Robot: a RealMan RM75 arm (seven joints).
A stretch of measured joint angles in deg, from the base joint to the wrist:
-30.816 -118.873 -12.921 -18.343 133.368 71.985 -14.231
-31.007 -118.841 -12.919 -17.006 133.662 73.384 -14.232
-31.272 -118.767 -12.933 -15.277 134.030 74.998 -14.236
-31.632 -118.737 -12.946 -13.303 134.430 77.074 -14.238
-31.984 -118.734 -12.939 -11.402 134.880 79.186 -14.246
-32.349 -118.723 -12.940 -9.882 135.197 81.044 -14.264
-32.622 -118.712 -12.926 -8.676 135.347 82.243 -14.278
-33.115 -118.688 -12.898 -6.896 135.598 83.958 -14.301
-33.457 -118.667 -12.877 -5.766 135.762 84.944 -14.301
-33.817 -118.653 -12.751 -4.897 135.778 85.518 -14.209
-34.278 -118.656 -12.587 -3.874 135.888 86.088 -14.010
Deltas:
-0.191 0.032 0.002 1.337 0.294 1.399 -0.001
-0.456 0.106 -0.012 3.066 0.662 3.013 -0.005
-0.816 0.136 -0.025 5.040 1.062 5.089 -0.007
-1.168 0.139 -0.018 6.941 1.512 7.201 -0.015
-1.533 0.150 -0.019 8.461 1.829 9.059 -0.033
-1.806 0.161 -0.005 9.667 1.979 10.258 -0.047
-2.299 0.185 0.023 11.447 2.230 11.973 -0.070
-2.641 0.206 0.044 12.577 2.394 12.959 -0.070
-3.001 0.220 0.170 13.446 2.410 13.533 0.022
-3.462 0.217 0.334 14.469 2.520 14.103 0.221

